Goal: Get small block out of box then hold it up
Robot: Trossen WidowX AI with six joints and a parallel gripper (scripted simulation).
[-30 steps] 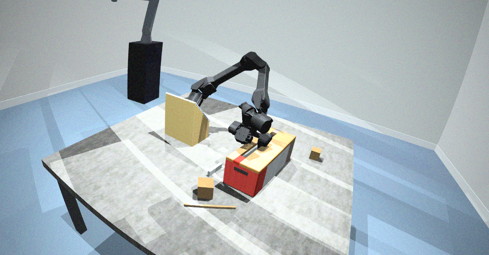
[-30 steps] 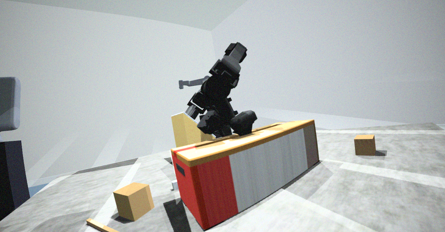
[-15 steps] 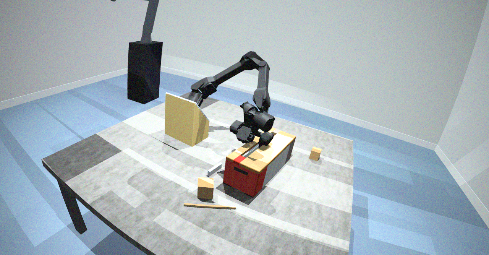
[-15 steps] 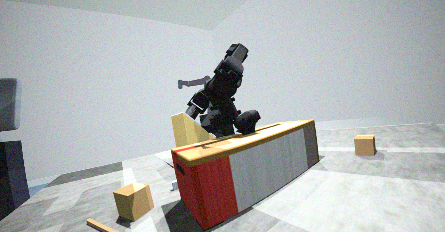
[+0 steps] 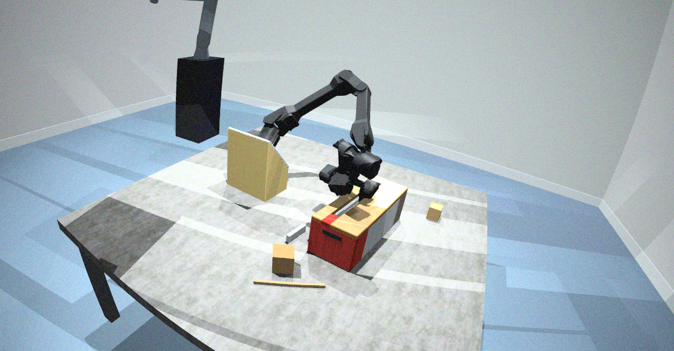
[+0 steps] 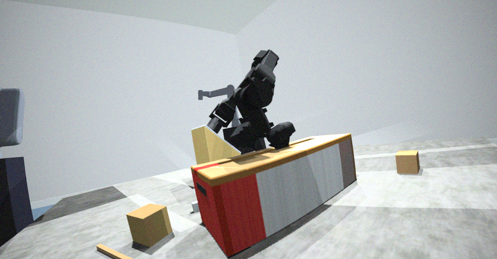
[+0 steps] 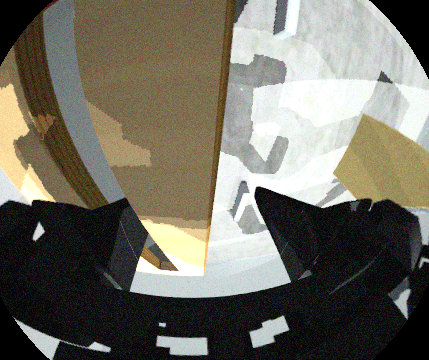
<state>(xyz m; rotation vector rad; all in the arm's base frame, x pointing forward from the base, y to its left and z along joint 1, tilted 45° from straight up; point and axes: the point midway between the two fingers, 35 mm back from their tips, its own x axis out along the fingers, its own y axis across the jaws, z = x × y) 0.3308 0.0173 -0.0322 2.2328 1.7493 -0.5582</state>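
Now: the dark bluish block 6 cm ahead of my gripper tip and 1 cm to the left of it. The rest, counted from my gripper tip: tan cube (32 cm to the right, 8 cm behind, 6 cm below); then long box (4 cm to the right, 3 cm ahead, 2 cm below); then thin wooden stick (38 cm to the right, 8 cm below, 3 cm behind).
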